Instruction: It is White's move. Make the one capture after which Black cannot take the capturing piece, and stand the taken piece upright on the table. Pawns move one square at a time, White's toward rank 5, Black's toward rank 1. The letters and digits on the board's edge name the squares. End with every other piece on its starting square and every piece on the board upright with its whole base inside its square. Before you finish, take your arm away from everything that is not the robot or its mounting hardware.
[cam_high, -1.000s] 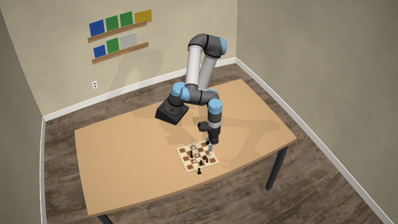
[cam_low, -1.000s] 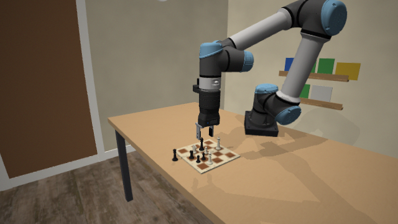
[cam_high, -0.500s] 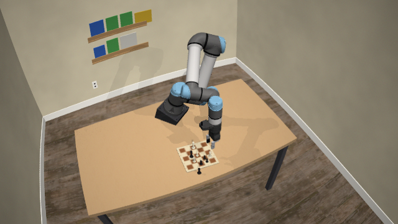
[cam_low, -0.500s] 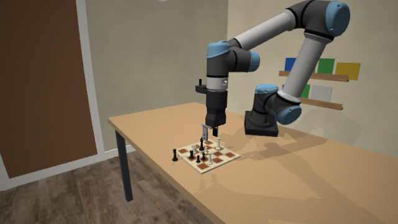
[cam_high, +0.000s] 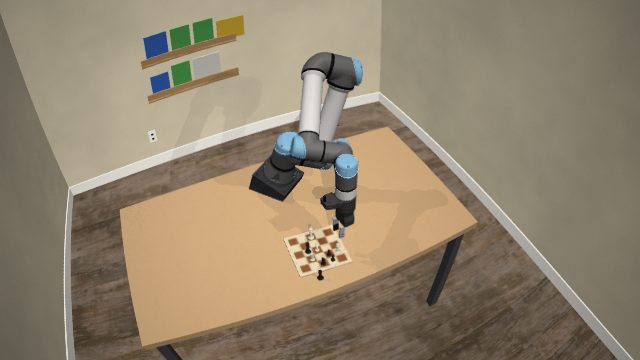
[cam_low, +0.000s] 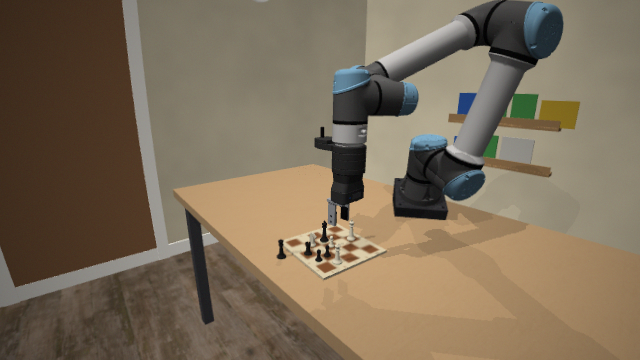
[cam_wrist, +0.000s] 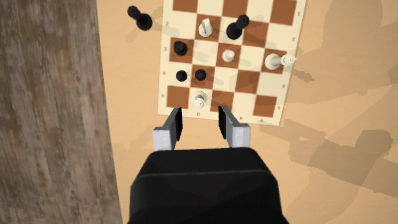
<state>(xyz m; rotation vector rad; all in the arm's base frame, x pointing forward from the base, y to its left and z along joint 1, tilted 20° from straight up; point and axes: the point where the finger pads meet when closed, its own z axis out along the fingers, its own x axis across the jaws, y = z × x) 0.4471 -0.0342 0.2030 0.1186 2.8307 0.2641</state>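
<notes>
Right now my hand is 120 mm above the white pawn, 60 mm to the left of it and 50 mm past it. Round my hand: chessboard 130 mm below, 70 mm to the right, 50 mm behind.
</notes>
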